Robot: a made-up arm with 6 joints. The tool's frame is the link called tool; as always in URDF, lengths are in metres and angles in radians. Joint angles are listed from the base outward.
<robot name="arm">
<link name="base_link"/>
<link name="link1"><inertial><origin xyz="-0.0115 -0.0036 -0.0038"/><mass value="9.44"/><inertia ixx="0.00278" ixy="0" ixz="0" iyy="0.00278" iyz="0" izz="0.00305"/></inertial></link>
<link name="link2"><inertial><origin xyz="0.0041 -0.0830 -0.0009"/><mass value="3.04"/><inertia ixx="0.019" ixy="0.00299" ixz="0" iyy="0.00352" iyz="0" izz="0.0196"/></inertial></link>
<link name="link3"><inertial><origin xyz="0.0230 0.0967 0.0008"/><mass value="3.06"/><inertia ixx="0.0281" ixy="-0.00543" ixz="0" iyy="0.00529" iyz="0" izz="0.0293"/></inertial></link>
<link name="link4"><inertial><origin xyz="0.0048 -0.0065 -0.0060"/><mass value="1.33"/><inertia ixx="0.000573" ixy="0" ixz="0" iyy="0.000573" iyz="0" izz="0.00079"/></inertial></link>
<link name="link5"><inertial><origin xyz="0.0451 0.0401 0.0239"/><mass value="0.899"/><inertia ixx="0.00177" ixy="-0.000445" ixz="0" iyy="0.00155" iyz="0" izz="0.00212"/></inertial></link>
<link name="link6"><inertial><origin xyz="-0.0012 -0.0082 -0.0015"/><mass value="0.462"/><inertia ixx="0.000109" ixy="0" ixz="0" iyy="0.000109" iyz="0" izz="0.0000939"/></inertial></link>
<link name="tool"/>
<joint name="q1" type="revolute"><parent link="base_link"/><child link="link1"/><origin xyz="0.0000 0.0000 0.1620"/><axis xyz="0 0 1"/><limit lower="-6.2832" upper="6.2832"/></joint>
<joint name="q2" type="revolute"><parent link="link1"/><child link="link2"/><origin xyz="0.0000 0.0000 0.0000" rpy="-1.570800 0.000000 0.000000"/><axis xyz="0 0 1"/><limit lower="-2.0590" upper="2.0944"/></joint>
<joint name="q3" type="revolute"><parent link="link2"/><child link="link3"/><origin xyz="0.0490 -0.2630 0.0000"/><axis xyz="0 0 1"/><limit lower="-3.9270" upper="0.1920"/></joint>
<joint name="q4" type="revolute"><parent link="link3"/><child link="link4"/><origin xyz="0.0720 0.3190 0.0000" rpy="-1.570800 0.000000 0.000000"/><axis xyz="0 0 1"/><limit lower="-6.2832" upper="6.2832"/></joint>
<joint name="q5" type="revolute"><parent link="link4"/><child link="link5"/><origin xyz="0.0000 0.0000 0.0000" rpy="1.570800 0.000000 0.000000"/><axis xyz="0 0 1"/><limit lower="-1.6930" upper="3.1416"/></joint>
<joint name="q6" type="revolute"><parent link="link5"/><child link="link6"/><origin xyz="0.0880 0.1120 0.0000" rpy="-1.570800 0.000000 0.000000"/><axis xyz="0 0 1"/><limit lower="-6.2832" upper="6.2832"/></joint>
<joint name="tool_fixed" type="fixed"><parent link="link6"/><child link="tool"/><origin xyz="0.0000 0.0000 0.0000"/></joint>
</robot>
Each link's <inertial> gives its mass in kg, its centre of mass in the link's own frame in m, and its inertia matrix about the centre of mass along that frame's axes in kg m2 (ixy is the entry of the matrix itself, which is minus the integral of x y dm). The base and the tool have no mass. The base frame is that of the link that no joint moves.
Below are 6 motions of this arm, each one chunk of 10 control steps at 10 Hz.
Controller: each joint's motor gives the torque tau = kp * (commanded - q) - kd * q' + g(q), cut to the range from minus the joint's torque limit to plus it. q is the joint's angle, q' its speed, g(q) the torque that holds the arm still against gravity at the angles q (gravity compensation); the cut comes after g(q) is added. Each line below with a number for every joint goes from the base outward.
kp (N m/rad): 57 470 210 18 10 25
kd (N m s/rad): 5.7 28 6.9 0.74 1.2 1
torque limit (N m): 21 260 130 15 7.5 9.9
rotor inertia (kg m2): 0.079 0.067 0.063 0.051 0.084 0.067
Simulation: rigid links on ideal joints. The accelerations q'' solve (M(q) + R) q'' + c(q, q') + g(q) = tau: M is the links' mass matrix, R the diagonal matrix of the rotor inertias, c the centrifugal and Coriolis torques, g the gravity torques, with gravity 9.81 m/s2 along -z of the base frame. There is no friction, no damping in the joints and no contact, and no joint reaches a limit. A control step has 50 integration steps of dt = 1/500 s. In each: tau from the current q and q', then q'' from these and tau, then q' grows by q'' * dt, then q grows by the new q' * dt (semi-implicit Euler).
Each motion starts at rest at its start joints. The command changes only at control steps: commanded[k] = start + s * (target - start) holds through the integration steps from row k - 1 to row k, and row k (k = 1, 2, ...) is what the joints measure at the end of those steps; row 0 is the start. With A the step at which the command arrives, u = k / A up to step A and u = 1 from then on. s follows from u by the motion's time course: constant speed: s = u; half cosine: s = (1 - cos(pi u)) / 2; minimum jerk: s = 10 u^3 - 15 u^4 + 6 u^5; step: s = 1 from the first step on.
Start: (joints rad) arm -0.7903 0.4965 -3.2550 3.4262 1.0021 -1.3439
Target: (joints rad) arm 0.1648 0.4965 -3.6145 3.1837 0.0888 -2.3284
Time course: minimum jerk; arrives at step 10
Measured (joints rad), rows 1 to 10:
1: -0.7866 0.4967 -3.2579 3.4247 0.9990 -1.3516
2: -0.7609 0.4974 -3.2755 3.4145 0.9778 -1.3989
3: -0.6900 0.4973 -3.3147 3.3884 0.9196 -1.5071
4: -0.5646 0.4966 -3.3721 3.3480 0.8150 -1.6667
5: -0.3987 0.4961 -3.4386 3.3017 0.6689 -1.8524
6: -0.2207 0.4960 -3.5044 3.2579 0.5007 -2.0355
7: -0.0599 0.4955 -3.5602 3.2216 0.3379 -2.1877
8: 0.0615 0.4948 -3.5979 3.1969 0.2066 -2.2882
9: 0.1329 0.4948 -3.6143 3.1858 0.1222 -2.3311
10: 0.1603 0.4958 -3.6150 3.1848 0.0843 -2.3325

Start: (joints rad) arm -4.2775 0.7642 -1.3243 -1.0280 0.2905 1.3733
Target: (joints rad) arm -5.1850 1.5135 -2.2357 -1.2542 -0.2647 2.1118
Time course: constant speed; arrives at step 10
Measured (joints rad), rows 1 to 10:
1: -4.2980 0.8272 -1.4233 -1.0530 0.2665 1.4409
2: -4.3574 0.8984 -1.5174 -1.0714 0.2098 1.5327
3: -4.4486 0.9744 -1.6053 -1.0933 0.1472 1.6042
4: -4.5571 1.0499 -1.6955 -1.1177 0.0931 1.6746
5: -4.6697 1.1241 -1.7870 -1.1384 0.0445 1.7497
6: -4.7778 1.1984 -1.8776 -1.1589 -0.0040 1.8242
7: -4.8780 1.2733 -1.9674 -1.1821 -0.0550 1.8976
8: -4.9705 1.3483 -2.0574 -1.2060 -0.1088 1.9714
9: -5.0581 1.4231 -2.1477 -1.2292 -0.1646 2.0453
10: -5.1438 1.4979 -2.2383 -1.2518 -0.2215 2.1191

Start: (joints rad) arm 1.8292 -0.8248 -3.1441 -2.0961 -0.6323 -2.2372
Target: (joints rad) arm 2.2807 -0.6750 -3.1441 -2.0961 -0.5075 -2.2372
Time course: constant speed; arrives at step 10
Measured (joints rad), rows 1 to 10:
1: 1.8420 -0.8144 -3.1462 -2.0891 -0.6289 -2.2374
2: 1.8768 -0.7980 -3.1431 -2.0886 -0.6202 -2.2374
3: 1.9278 -0.7816 -3.1417 -2.0960 -0.6075 -2.2372
4: 1.9839 -0.7670 -3.1425 -2.0986 -0.5926 -2.2372
5: 2.0369 -0.7527 -3.1433 -2.0966 -0.5775 -2.2372
6: 2.0843 -0.7377 -3.1432 -2.0958 -0.5636 -2.2372
7: 2.1279 -0.7224 -3.1428 -2.0964 -0.5511 -2.2372
8: 2.1707 -0.7073 -3.1427 -2.0965 -0.5395 -2.2372
9: 2.2143 -0.6924 -3.1428 -2.0960 -0.5278 -2.2372
10: 2.2591 -0.6775 -3.1429 -2.0958 -0.5156 -2.2372

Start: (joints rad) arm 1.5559 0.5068 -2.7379 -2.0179 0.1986 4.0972
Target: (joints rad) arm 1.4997 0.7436 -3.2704 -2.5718 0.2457 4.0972
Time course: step
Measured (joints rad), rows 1 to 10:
1: 1.5500 0.7083 -3.2762 -2.5129 0.1979 4.0973
2: 1.5124 0.7132 -3.3049 -2.7108 0.2576 4.0973
3: 1.4831 0.7406 -3.2647 -2.5739 0.2881 4.0976
4: 1.4814 0.7531 -3.2563 -2.5429 0.2639 4.0973
5: 1.4915 0.7472 -3.2685 -2.5780 0.2392 4.0971
6: 1.4999 0.7413 -3.2746 -2.5776 0.2374 4.0972
7: 1.5036 0.7418 -3.2722 -2.5678 0.2444 4.0972
8: 1.5034 0.7439 -3.2694 -2.5699 0.2469 4.0972
9: 1.5013 0.7443 -3.2695 -2.5729 0.2456 4.0972
10: 1.4994 0.7437 -3.2705 -2.5724 0.2450 4.0972

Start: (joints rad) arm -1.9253 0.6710 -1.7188 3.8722 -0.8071 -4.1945
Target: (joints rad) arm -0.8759 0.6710 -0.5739 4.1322 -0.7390 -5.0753
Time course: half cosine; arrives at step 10
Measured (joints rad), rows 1 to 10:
1: -1.9200 0.6695 -1.6909 3.8786 -0.8060 -4.2142
2: -1.8922 0.6696 -1.6054 3.8946 -0.8019 -4.2785
3: -1.8198 0.6733 -1.4704 3.9189 -0.7925 -4.3823
4: -1.6895 0.6763 -1.3060 3.9575 -0.7777 -4.5091
5: -1.5069 0.6771 -1.1284 4.0114 -0.7617 -4.6473
6: -1.3012 0.6767 -0.9512 4.0660 -0.7500 -4.7847
7: -1.1163 0.6760 -0.7899 4.1025 -0.7444 -4.9078
8: -0.9839 0.6751 -0.6633 4.1173 -0.7423 -5.0042
9: -0.9058 0.6738 -0.5870 4.1227 -0.7411 -5.0644
10: -0.8708 0.6726 -0.5671 4.1262 -0.7403 -5.0824

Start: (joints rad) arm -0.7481 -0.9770 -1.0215 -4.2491 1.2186 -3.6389
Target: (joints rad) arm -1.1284 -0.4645 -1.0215 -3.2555 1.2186 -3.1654
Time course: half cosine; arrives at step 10
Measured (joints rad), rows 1 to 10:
1: -0.7531 -0.9670 -1.0228 -4.2276 1.2210 -3.6282
2: -0.7712 -0.9349 -1.0234 -4.1561 1.2265 -3.5936
3: -0.8050 -0.8808 -1.0216 -4.0395 1.2310 -3.5379
4: -0.8517 -0.8109 -1.0200 -3.8969 1.2317 -3.4698
5: -0.9067 -0.7324 -1.0190 -3.7410 1.2293 -3.3954
6: -0.9648 -0.6526 -1.0180 -3.5851 1.2249 -3.3215
7: -1.0209 -0.5795 -1.0170 -3.4448 1.2193 -3.2554
8: -1.0699 -0.5203 -1.0165 -3.3344 1.2132 -3.2038
9: -1.1067 -0.4807 -1.0165 -3.2648 1.2080 -3.1715
10: -1.1272 -0.4646 -1.0172 -3.2431 1.2045 -3.1619

